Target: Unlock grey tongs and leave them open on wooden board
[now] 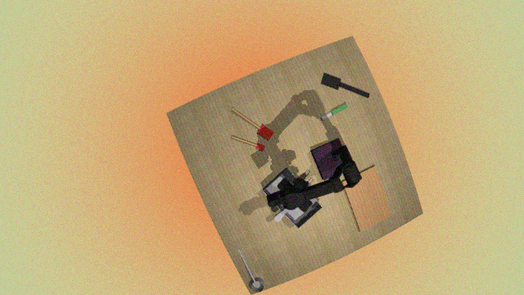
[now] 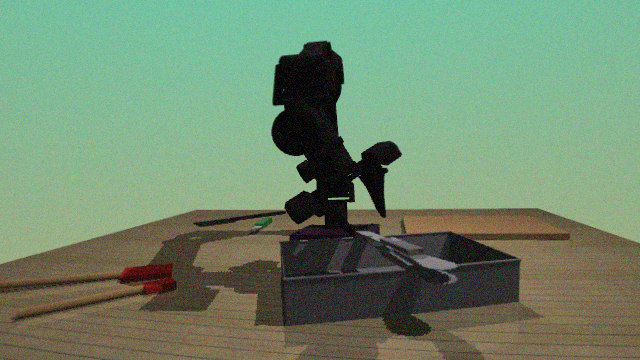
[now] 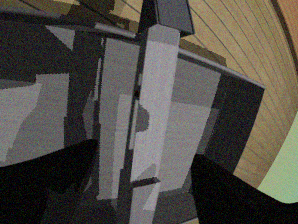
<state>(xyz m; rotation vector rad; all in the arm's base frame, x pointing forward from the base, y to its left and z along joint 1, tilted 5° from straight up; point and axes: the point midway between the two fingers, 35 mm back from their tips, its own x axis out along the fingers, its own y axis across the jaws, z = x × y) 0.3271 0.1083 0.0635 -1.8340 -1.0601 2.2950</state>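
Right now my gripper tip is 20 mm short of the grey roasting tin, 30 mm to the right of it and 60 mm above it. Also, from my gripper tip: wooden board 430 mm behind, 220 mm to the left, 80 mm below; then black spatula 510 mm behind, 500 mm to the right, 80 mm below.
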